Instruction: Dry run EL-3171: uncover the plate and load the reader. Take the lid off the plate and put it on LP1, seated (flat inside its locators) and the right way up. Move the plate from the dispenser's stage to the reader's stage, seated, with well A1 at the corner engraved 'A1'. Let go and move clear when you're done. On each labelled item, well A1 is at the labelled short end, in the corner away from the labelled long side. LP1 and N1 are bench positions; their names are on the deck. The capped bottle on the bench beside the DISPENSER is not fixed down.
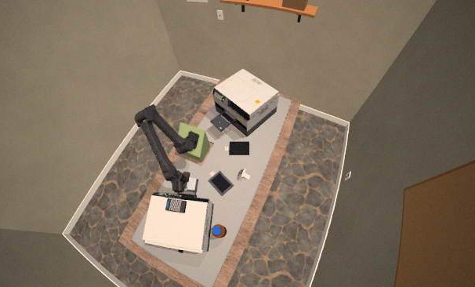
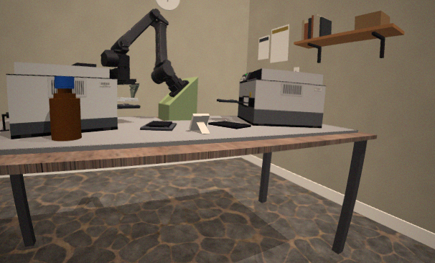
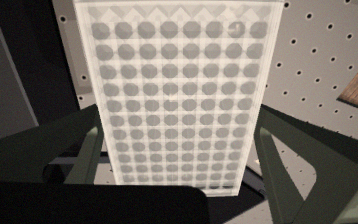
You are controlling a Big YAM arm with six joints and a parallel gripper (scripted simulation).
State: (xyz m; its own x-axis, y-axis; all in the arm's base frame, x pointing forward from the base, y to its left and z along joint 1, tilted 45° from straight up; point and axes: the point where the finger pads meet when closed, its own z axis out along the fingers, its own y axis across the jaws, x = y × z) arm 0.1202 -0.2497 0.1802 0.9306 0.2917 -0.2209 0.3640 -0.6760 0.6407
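My gripper is now 20 cm short of the dark lid, 13 cm to the right of it and 9 cm above it. The rest, counted from my hand: lidded white well plate: right at my hand; then brown capped bottle: 36 cm ahead, 19 cm to the right, 1 cm above; then grey pad: 20 cm ahead, 13 cm to the left, 10 cm below.
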